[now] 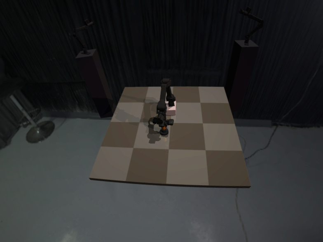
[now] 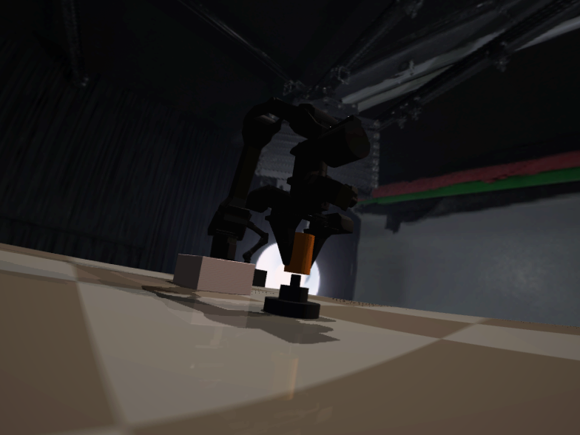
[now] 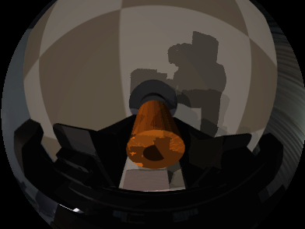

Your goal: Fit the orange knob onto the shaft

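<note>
Right now my gripper tip is 2 cm below the orange knob. Also, from my gripper tip: dark pedestal (4 cm below).
</note>
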